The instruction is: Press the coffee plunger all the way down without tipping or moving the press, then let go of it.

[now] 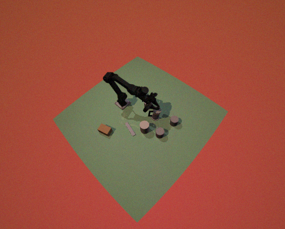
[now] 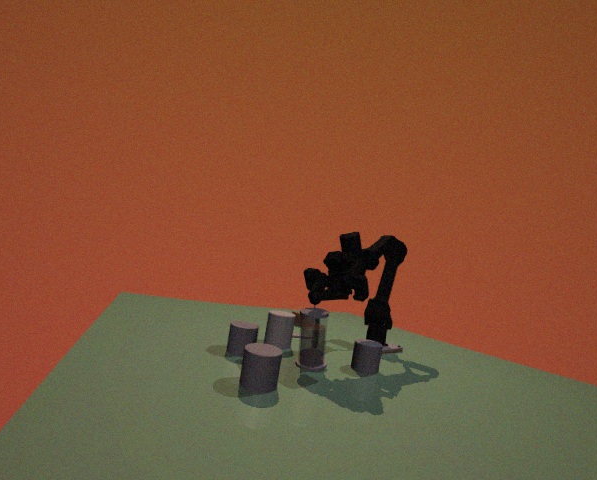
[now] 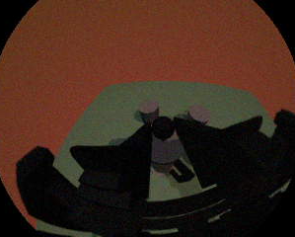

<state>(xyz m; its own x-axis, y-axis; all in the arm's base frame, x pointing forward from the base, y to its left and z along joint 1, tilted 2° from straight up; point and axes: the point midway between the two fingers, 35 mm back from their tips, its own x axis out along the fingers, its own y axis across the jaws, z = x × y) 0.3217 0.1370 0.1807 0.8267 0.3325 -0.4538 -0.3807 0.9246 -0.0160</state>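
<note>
My gripper tip is now 3 cm past the coffee press, 2 cm to the left of it and 8 cm above it. The rest, counted from my gripper tip: flat grey strip (9 cm behind, 26 cm to the right, 17 cm below).
</note>
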